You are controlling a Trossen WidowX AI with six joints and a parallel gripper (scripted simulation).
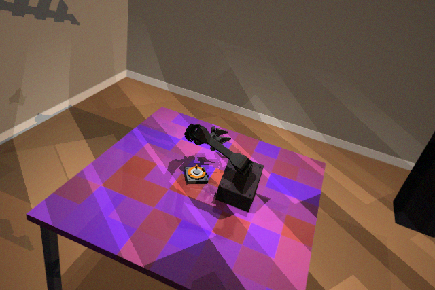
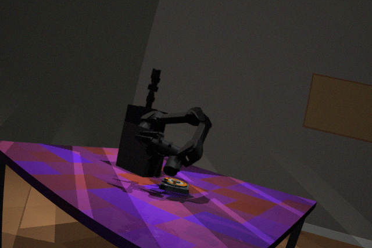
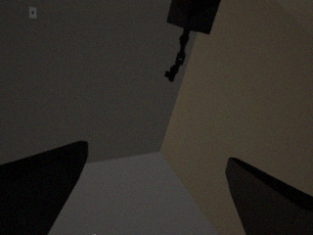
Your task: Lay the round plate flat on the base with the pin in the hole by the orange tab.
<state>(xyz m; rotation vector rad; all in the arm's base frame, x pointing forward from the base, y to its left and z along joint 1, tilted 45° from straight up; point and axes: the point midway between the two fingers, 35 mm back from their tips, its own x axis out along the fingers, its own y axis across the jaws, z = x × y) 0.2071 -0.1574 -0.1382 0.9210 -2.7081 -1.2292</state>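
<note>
Right now my gripper tip is 19 cm to the right of the plate, 18 cm above it and 11 cm short of it. Round my gripper tip: grey square base: 21 cm to the left, 20 cm below, 10 cm ahead.
</note>
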